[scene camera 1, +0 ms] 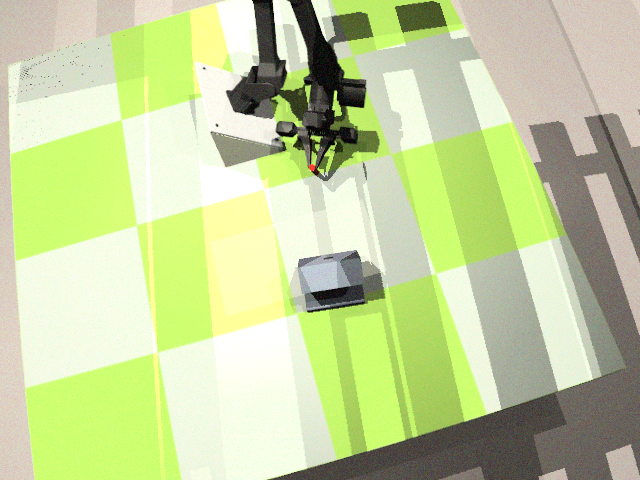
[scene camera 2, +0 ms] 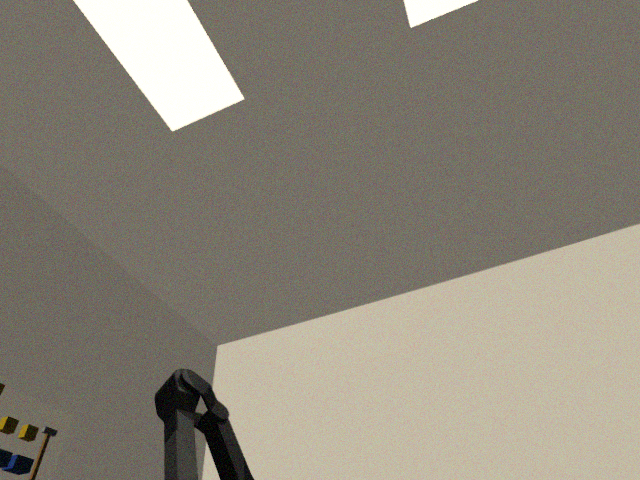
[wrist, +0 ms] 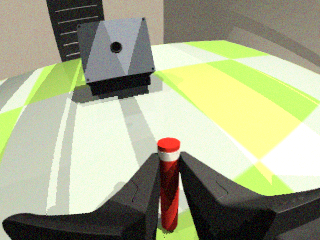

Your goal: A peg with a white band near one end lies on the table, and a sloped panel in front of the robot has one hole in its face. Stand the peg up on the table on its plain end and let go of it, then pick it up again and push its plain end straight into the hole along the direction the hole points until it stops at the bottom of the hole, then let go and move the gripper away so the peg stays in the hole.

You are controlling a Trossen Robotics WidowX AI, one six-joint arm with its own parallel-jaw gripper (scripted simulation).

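Note:
You'd see my gripper (scene camera 1: 312,168) holding a red peg (wrist: 169,149), and the wrist view has the gripper (wrist: 168,158) as well. That peg is out of frame in scene camera 2, though. There's also a grey sloped panel (scene camera 1: 345,269), and the wrist view gives me the panel (wrist: 100,65) too.

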